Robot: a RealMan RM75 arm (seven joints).
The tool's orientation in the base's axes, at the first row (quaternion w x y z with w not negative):
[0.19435, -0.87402, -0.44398, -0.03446]
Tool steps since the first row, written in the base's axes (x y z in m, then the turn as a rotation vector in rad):
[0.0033, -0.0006, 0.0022, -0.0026, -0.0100, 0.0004]
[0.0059, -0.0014, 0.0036, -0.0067, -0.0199, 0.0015]
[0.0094, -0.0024, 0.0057, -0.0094, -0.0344, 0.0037]
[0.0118, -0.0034, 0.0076, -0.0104, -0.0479, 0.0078]
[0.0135, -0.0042, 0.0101, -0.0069, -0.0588, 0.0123]
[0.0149, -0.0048, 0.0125, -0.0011, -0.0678, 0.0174]
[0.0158, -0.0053, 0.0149, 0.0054, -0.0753, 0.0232]
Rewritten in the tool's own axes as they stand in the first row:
[0.0020, 0.0022, -0.0026, -0.0091, 0.0031, -0.0038]
[0.0033, 0.0043, -0.0045, -0.0189, 0.0048, -0.0080]
[0.0052, 0.0069, -0.0072, -0.0310, 0.0097, -0.0151]
[0.0063, 0.0088, -0.0096, -0.0410, 0.0148, -0.0238]
[0.0073, 0.0098, -0.0124, -0.0461, 0.0219, -0.0323]
[0.0082, 0.0104, -0.0150, -0.0483, 0.0297, -0.0410]
[0.0090, 0.0107, -0.0175, -0.0488, 0.0370, -0.0499]

